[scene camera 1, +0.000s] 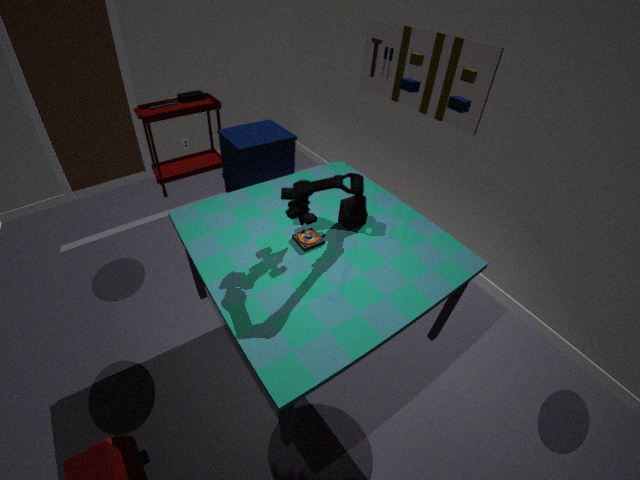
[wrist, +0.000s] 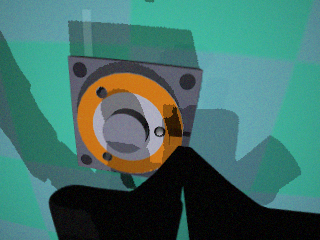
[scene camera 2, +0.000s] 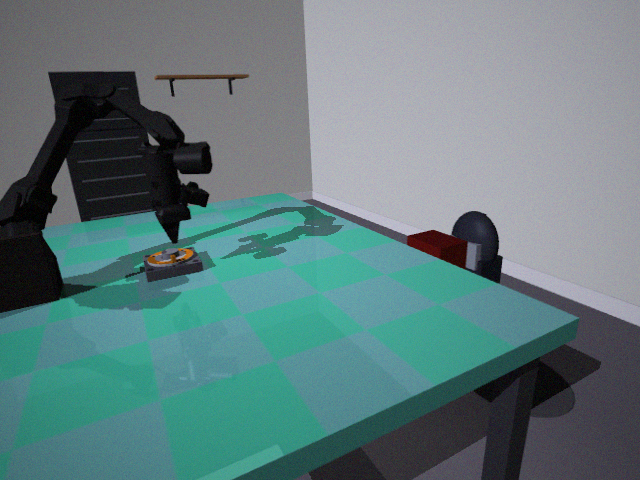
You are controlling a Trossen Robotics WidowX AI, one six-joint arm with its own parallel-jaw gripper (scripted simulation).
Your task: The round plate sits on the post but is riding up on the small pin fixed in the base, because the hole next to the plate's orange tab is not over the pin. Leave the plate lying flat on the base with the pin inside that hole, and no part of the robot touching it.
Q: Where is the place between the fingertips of the gripper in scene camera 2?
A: At 174, 243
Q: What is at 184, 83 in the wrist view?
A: A square grey base.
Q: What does the gripper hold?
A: Nothing.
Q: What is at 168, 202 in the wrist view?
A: The gripper.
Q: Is the gripper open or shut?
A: Shut.
